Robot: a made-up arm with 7 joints. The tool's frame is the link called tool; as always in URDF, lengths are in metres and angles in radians. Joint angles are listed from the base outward.
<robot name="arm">
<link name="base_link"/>
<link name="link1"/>
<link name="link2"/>
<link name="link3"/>
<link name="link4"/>
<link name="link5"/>
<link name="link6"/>
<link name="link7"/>
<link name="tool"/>
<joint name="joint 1" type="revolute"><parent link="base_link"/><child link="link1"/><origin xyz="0.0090 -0.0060 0.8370" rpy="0.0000 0.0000 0.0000"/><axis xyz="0 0 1"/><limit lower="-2.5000" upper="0.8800"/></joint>
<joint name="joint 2" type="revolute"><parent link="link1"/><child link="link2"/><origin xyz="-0.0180 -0.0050 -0.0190" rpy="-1.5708 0.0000 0.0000"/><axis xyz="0 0 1"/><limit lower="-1.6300" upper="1.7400"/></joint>
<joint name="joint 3" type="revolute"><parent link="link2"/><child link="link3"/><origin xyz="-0.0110 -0.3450 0.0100" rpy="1.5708 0.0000 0.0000"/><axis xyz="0 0 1"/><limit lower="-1.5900" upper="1.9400"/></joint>
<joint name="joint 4" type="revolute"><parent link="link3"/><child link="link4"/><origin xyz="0.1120 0.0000 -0.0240" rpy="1.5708 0.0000 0.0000"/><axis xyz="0 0 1"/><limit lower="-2.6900" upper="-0.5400"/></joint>
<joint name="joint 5" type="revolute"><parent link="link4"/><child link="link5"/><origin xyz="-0.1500 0.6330 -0.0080" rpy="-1.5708 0.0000 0.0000"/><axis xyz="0 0 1"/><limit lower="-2.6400" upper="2.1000"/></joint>
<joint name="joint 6" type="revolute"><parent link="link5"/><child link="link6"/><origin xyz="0.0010 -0.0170 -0.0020" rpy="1.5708 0.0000 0.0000"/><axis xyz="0 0 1"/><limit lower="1.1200" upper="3.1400"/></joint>
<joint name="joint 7" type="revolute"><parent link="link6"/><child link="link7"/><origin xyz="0.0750 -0.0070 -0.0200" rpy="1.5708 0.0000 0.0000"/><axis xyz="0 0 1"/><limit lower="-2.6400" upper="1.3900"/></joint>
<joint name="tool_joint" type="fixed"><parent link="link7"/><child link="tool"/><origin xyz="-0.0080 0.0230 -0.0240" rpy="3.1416 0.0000 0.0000"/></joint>
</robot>
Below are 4 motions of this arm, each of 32 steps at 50 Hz.
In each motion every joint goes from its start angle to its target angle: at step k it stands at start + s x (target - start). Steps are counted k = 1, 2, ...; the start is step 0. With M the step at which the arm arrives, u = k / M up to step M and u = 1 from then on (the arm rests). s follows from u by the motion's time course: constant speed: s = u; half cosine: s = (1 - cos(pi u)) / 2; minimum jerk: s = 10 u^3 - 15 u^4 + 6 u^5.
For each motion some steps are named. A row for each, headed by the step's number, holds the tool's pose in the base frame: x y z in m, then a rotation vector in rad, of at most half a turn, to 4 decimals.
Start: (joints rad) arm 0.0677 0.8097 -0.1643 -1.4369 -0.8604 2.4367 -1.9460
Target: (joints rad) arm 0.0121 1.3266 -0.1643 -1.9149 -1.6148 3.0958 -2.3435
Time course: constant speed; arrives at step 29
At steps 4, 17, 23, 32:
4: 0.9122 0.0108 0.5872 -0.6202 0.7791 2.5895
17: 0.6835 -0.0007 0.2999 0.2091 -0.6990 -2.7868
23: 0.5454 -0.0074 0.2141 -0.0196 -0.4662 -2.5659
32: 0.3988 -0.0145 0.1622 -0.2172 -0.1888 -2.3459

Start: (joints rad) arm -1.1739 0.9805 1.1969 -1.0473 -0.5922 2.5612 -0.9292
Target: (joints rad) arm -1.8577 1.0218 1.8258 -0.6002 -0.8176 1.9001 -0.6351
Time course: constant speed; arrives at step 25
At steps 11, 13, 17, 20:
11: 0.5730 -0.7225 1.3238 -0.3298 -1.0076 0.1256
13: 0.5149 -0.7526 1.3486 -0.3281 -1.0116 0.0560
17: 0.3894 -0.8020 1.3919 -0.3217 -1.0216 -0.0859
20: 0.2884 -0.8283 1.4184 -0.3136 -1.0312 -0.1941

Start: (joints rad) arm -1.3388 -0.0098 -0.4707 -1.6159 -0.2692 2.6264 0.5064
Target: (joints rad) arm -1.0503 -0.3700 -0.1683 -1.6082 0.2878 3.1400 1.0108
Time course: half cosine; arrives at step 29
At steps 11, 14, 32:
11: -0.0532 -0.6669 1.3997 -0.7675 -1.3614 -1.8776
14: -0.0028 -0.6314 1.4349 -0.6121 -1.6239 -1.8346
32: 0.1307 -0.4722 1.5367 0.1567 -2.3173 -1.6040

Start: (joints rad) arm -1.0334 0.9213 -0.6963 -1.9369 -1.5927 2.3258 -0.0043
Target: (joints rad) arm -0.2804 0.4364 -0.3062 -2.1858 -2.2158 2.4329 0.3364
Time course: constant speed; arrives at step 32
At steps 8, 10, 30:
8: 0.1140 -0.6979 0.4663 -0.7063 1.1154 0.2680
10: 0.1643 -0.6833 0.4717 -0.7572 1.0593 0.3314
30: 0.5530 -0.3725 0.5558 -1.1723 0.4002 0.9938

